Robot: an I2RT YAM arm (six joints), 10 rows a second.
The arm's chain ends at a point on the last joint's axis. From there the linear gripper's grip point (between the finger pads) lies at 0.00 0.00 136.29 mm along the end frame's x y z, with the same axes.
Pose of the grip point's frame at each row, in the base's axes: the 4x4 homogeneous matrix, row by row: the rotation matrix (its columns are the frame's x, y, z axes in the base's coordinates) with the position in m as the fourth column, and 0 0 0 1 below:
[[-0.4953, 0.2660, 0.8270, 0.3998], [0.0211, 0.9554, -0.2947, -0.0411], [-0.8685, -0.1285, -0.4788, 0.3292], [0, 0, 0, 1]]
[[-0.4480, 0.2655, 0.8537, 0.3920], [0.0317, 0.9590, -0.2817, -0.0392], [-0.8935, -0.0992, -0.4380, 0.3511], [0, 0, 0, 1]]
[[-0.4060, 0.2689, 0.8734, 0.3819], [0.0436, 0.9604, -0.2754, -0.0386], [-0.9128, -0.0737, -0.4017, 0.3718], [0, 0, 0, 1]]
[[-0.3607, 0.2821, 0.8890, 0.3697], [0.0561, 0.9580, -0.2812, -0.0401], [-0.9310, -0.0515, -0.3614, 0.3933], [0, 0, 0, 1]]
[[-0.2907, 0.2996, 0.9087, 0.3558], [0.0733, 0.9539, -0.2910, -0.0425], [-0.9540, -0.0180, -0.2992, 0.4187], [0, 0, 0, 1]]
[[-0.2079, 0.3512, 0.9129, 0.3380], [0.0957, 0.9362, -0.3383, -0.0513], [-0.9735, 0.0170, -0.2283, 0.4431], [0, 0, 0, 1]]
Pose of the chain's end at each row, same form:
[[-0.4953, 0.2660, 0.8270, 0.2871], [0.0211, 0.9554, -0.2947, -0.0009], [-0.8685, -0.1285, -0.4788, 0.3945], [0, 0, 0, 1]]
[[-0.4480, 0.2655, 0.8537, 0.2756], [0.0317, 0.9590, -0.2817, -0.0008], [-0.8935, -0.0992, -0.4380, 0.4108], [0, 0, 0, 1]]
[[-0.4060, 0.2689, 0.8734, 0.2629], [0.0436, 0.9604, -0.2754, -0.0011], [-0.9128, -0.0737, -0.4017, 0.4265], [0, 0, 0, 1]]
[[-0.3607, 0.2821, 0.8890, 0.2485], [0.0561, 0.9580, -0.2812, -0.0018], [-0.9310, -0.0515, -0.3614, 0.4426], [0, 0, 0, 1]]
[[-0.2907, 0.2996, 0.9087, 0.2320], [0.0733, 0.9539, -0.2910, -0.0028], [-0.9540, -0.0180, -0.2992, 0.4595], [0, 0, 0, 1]]
[[-0.2079, 0.3512, 0.9129, 0.2136], [0.0957, 0.9362, -0.3383, -0.0052], [-0.9735, 0.0170, -0.2283, 0.4742], [0, 0, 0, 1]]

